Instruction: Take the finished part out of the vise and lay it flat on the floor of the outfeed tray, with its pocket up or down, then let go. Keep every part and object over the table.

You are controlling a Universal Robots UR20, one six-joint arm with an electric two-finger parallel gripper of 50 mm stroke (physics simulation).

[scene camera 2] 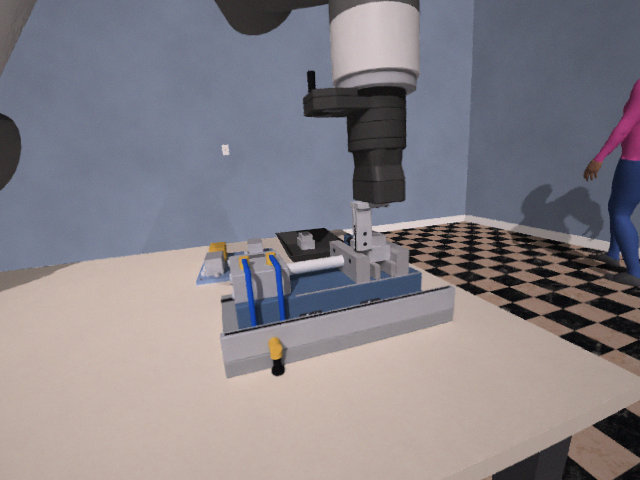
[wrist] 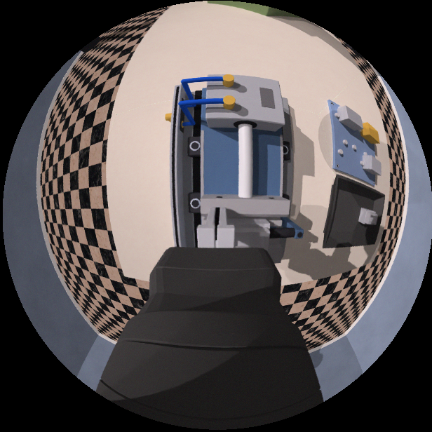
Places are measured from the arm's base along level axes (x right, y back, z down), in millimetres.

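Pixels of known places: gripper, fingertip midpoint: (scene camera 2: 362,249).
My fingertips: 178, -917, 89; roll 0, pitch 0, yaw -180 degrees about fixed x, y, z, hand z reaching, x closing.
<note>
Ahead of a thing's pixels: the offset from my fingertips to its middle, as dx, dy, dz. "*": to the spot under its first point.
The finished part {-28, -25, +3} (scene camera 2: 379,251) (wrist: 254,231) is a light grey stepped block between the grey jaws at the end of the blue vise {-27, +47, +51} (scene camera 2: 361,289) (wrist: 220,165). My gripper (scene camera 2: 362,248) (wrist: 217,217) points down at the vise. Its two grey fingers are shut against each other, with no part between them. They stand beside the part, on its left in the wrist view. Whether they touch it cannot be told. The gripper body hides the near side of the jaws in the wrist view. The black outfeed tray {* -342, -76, +70} (scene camera 2: 329,239) (wrist: 345,220) stands beyond the vise and holds a grey block {-373, -21, +71} (scene camera 2: 306,240) (wrist: 368,216).
A blue plate {* -244, +225, +94} (scene camera 2: 206,280) (wrist: 336,150) with grey blocks and a yellow block {-383, +198, +75} (scene camera 2: 218,248) (wrist: 370,133) lies near the tray. Blue hoses {* +41, +161, +16} (scene camera 2: 249,291) (wrist: 205,102) rise over the vise's cylinder housing. A long grey rail {+62, +48, +66} (scene camera 2: 336,330) borders the vise. A person stands beyond the table.
</note>
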